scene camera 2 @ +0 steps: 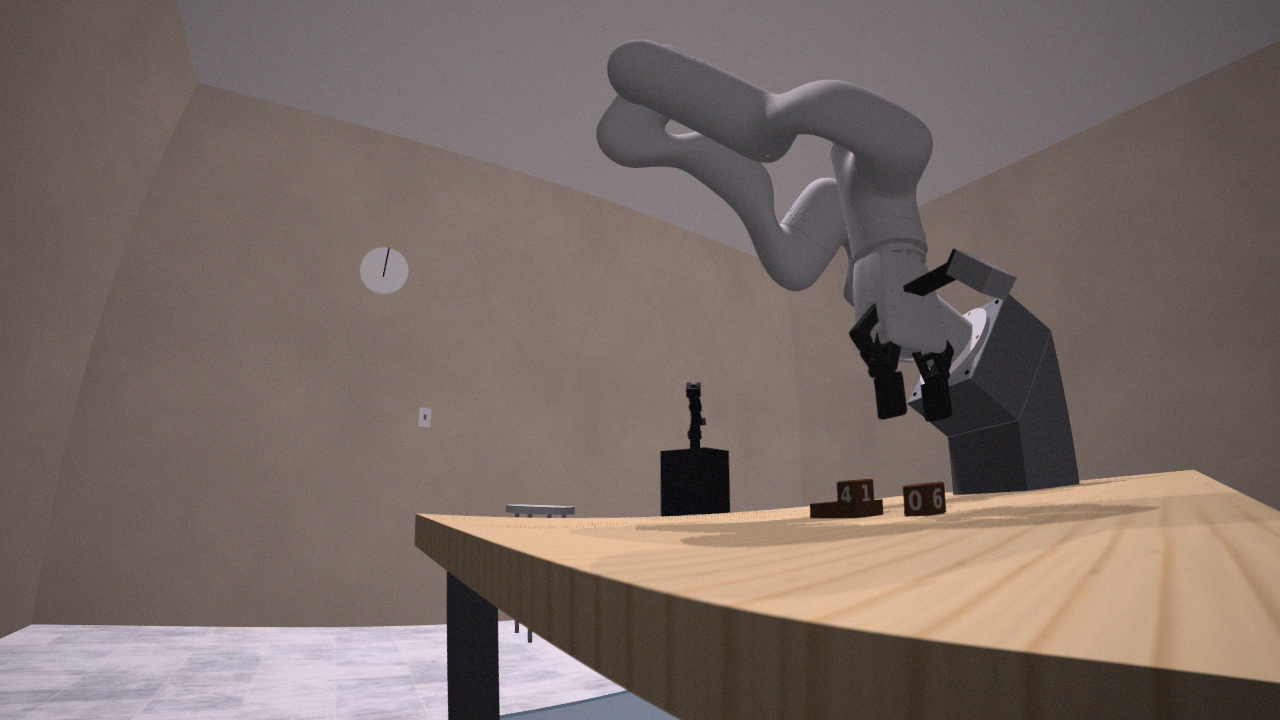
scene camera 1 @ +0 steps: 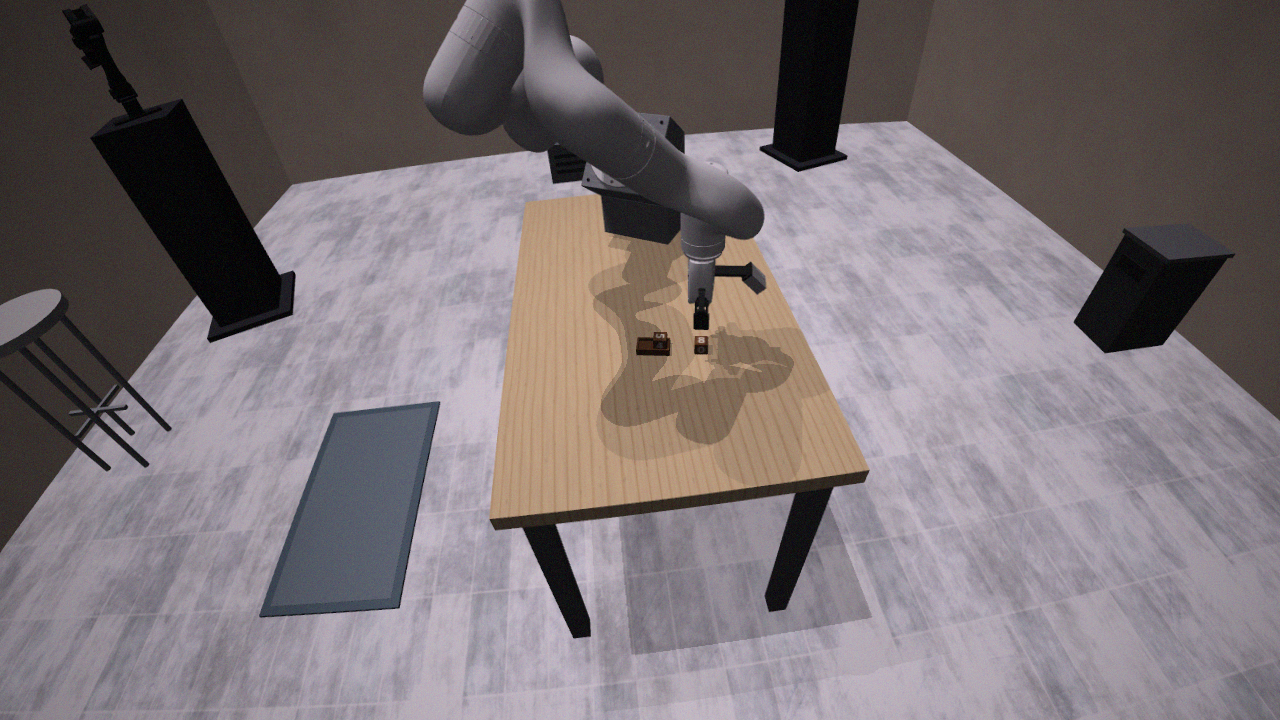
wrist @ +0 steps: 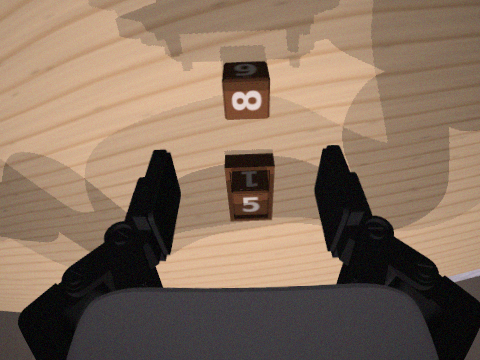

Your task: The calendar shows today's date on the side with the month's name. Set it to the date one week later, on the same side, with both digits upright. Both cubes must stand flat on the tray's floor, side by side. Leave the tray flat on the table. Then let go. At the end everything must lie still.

Labels:
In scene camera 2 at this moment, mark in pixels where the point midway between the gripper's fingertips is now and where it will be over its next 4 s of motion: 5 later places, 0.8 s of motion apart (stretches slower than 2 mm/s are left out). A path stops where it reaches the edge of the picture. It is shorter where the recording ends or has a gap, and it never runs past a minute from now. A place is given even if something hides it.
The gripper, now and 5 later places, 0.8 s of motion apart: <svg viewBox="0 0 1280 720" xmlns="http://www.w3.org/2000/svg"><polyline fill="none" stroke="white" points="916,418 918,432 921,464 922,479 924,502 922,475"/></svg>

